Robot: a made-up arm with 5 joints.
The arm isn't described. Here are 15 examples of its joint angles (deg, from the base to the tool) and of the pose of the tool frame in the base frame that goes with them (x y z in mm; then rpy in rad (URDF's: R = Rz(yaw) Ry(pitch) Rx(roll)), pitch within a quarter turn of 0, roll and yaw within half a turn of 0).
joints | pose
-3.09 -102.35 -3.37 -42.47 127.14 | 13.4 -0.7 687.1 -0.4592 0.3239 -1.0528
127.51 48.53 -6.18 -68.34 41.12 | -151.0 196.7 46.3 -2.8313 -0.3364 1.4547
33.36 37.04 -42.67 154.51 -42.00 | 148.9 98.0 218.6 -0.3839 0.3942 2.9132
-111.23 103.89 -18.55 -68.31 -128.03 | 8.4 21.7 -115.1 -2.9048 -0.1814 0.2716
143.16 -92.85 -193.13 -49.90 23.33 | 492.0 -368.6 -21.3 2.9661 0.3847 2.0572
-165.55 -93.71 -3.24 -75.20 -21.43 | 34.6 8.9 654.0 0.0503 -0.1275 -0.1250
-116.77 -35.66 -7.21 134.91 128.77 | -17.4 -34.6 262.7 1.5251 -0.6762 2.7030
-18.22 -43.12 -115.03 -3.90 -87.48 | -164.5 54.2 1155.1 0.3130 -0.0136 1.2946
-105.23 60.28 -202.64 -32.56 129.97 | -94.6 -347.5 941.2 -0.0680 0.0569 -2.7117
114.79 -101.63 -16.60 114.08 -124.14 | -48.0 104.0 427.4 3.0816 0.0406 -2.1143
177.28 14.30 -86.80 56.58 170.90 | -684.6 32.5 454.8 -3.0965 0.2743 0.1176
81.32 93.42 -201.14 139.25 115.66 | 101.2 663.1 248.7 2.6364 -0.2284 -0.5401
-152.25 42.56 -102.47 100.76 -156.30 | -551.2 -290.0 192.9 -2.8071 -0.6421 -0.0415
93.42 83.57 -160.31 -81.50 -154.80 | -39.3 657.0 474.0 0.1683 0.3421 2.0995
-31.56 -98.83 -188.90 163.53 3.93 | -510.6 313.6 306.6 -0.1005 -0.9704 2.7124
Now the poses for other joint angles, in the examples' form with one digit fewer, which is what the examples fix.
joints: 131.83 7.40 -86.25 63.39 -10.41
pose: -434 485 511 3.092 -0.265 2.489
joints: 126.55 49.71 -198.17 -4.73 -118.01
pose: -217 293 1037 0.420 0.213 -2.947
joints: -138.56 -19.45 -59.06 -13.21 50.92
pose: -373 -329 759 -1.532 -0.682 2.270
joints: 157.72 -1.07 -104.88 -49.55 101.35
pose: -329 135 1005 -0.420 0.082 1.363
